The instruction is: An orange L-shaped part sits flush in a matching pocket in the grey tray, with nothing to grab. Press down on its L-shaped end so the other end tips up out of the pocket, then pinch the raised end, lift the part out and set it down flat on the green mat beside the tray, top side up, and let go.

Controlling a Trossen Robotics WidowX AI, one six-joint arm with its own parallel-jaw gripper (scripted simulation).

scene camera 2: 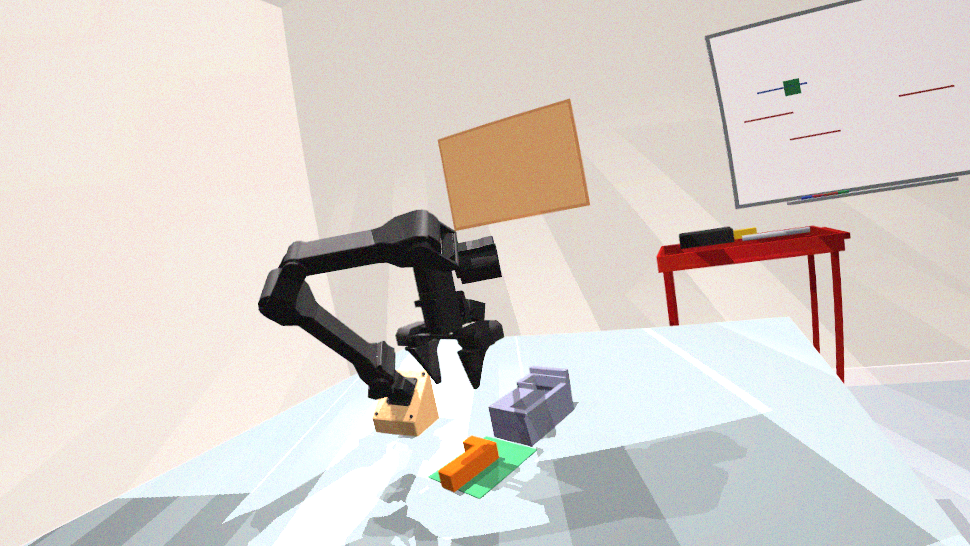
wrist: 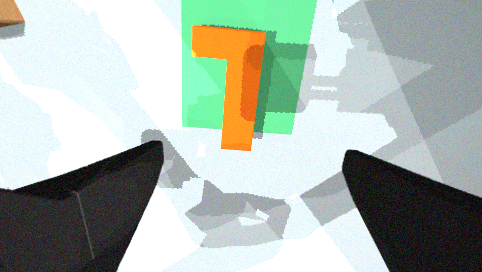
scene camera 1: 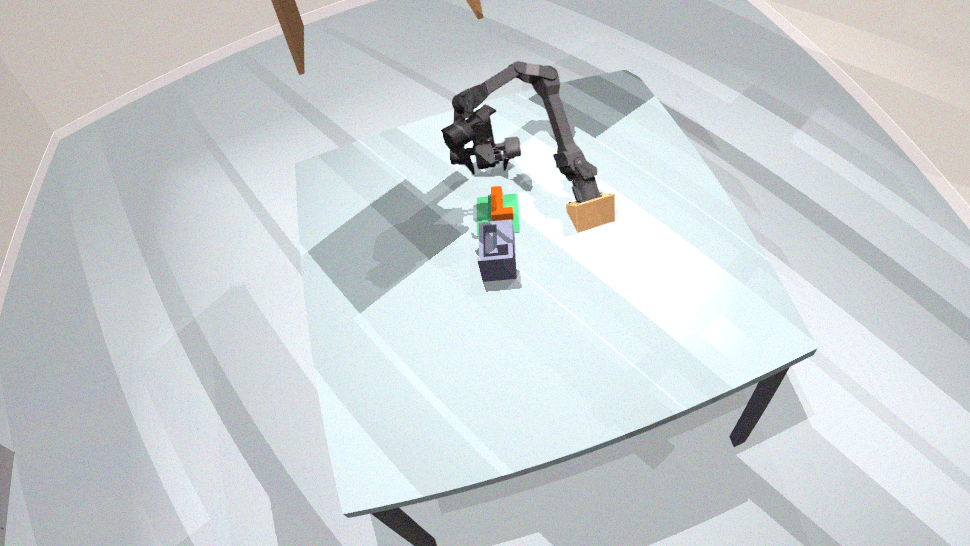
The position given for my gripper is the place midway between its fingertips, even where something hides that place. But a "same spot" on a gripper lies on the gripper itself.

Scene:
My gripper shows in scene camera 2 [457, 385], in the wrist view and in scene camera 1. One and the same spot on my gripper: [wrist: 92, 211] is [scene camera 1: 504, 161]. One and the same spot on a green mat: [wrist: 287, 36] is [scene camera 2: 509, 461].

